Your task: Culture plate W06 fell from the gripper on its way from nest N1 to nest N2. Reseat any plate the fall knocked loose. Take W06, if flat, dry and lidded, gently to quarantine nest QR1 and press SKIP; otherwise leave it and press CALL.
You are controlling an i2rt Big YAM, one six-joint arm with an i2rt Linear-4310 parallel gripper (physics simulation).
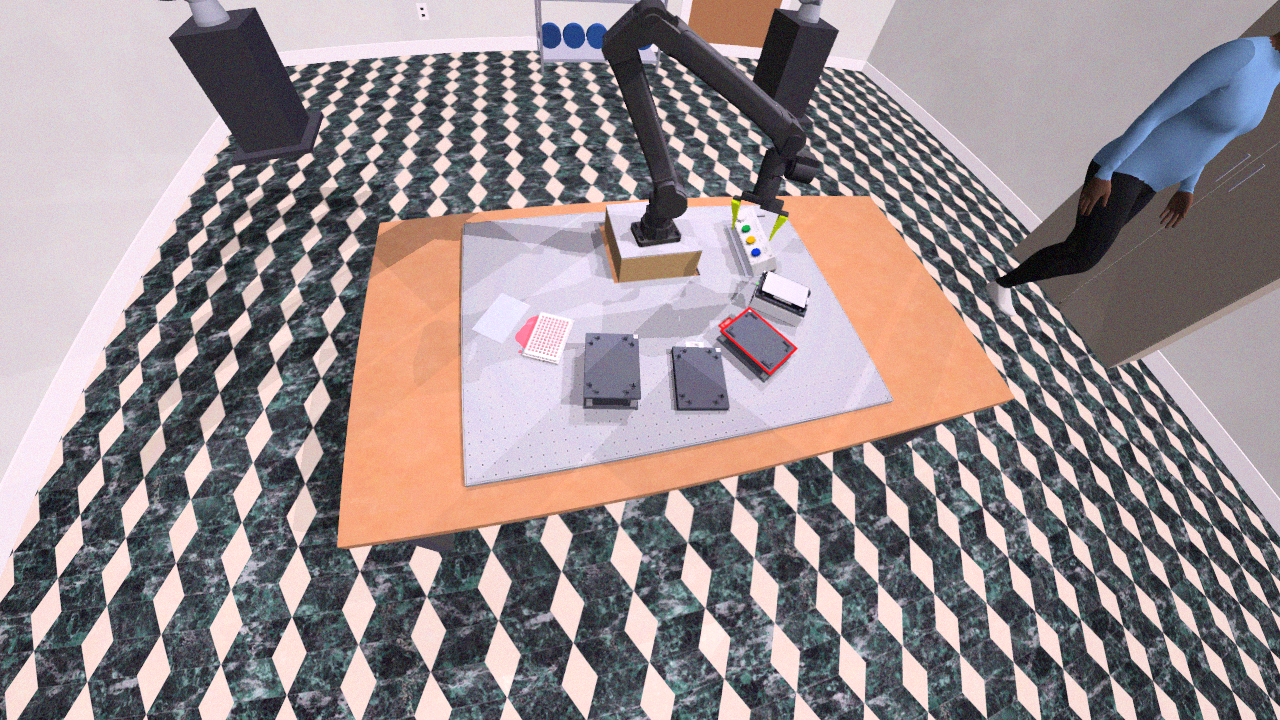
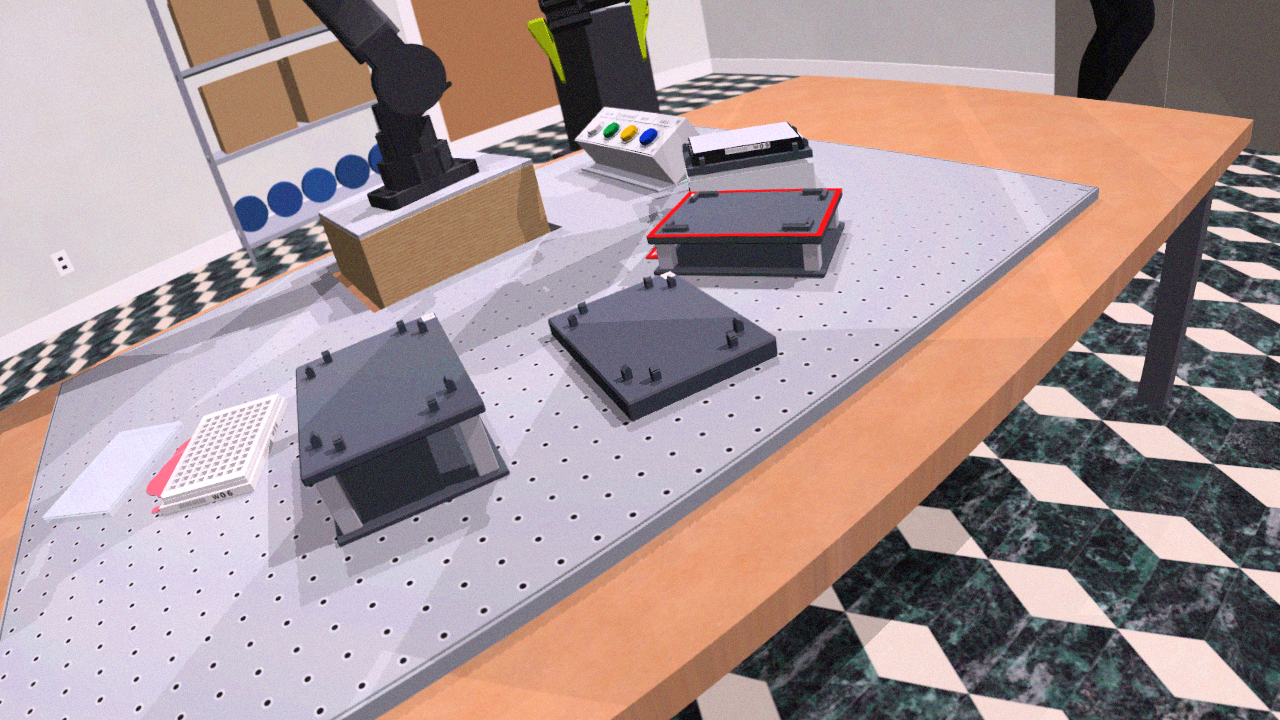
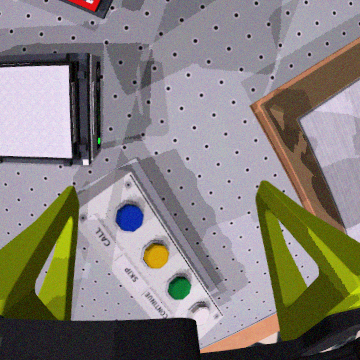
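Where they show: gripper, fingertip midpoint: [image 1: 751,234] [image 2: 604,71] [image 3: 169,191]; arm's base, link origin: [image 1: 655,234] [image 2: 424,188].
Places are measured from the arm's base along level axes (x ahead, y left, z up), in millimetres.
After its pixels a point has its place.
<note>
Culture plate W06 [image 1: 547,337] {y -337, x 213, z -80 mm} [image 2: 223,447] {y -334, x 223, z -73 mm} lies flat on the mat with its wells uncovered. A pink spill [image 1: 524,333] {y -389, x 184, z -85 mm} [image 2: 166,471] {y -390, x 178, z -86 mm} shows beside and under its edge; a clear lid [image 1: 500,317] {y -439, x 128, z -79 mm} [image 2: 114,470] {y -436, x 134, z -79 mm} lies apart. Red-rimmed nest QR1 [image 1: 758,341] {y 156, x 363, z -47 mm} [image 2: 747,214] {y 154, x 363, z -47 mm} holds no plate. A dark-sided, white-topped plate [image 1: 785,289] {y 291, x 243, z -17 mm} [image 2: 742,138] {y 287, x 249, z -18 mm} [image 3: 35,110] {y 271, x 224, z -17 mm} sits on a low nest; whether it is fully seated is unclear. My gripper [image 1: 752,233] {y 202, x 129, z 84 mm} [image 2: 602,69] {y 202, x 129, z 84 mm} [image 3: 169,191] {y 202, x 129, z 84 mm} is open and empty above the button box, with blue CALL button [image 1: 756,252] {y 273, x 101, z -17 mm} [image 2: 648,137] {y 269, x 104, z -20 mm} [image 3: 129,217] {y 274, x 98, z -17 mm} and yellow SKIP button [image 1: 750,240] {y 280, x 51, z -18 mm} [image 2: 629,132] {y 280, x 54, z -18 mm} [image 3: 156,255] {y 282, x 49, z -17 mm}.
A tall dark nest [image 1: 612,367] {y -219, x 358, z -28 mm} [image 2: 384,394] {y -219, x 372, z -28 mm} and a low dark nest [image 1: 699,378] {y -21, x 412, z -71 mm} [image 2: 662,344] {y -30, x 434, z -71 mm} hold no plates on top. The arm's wooden base [image 1: 657,264] {y -14, x 76, z -38 mm} [image 2: 438,237] {y -31, x 75, z -40 mm} stands beside the button box. A person [image 1: 1172,134] stands to the right of the table.
</note>
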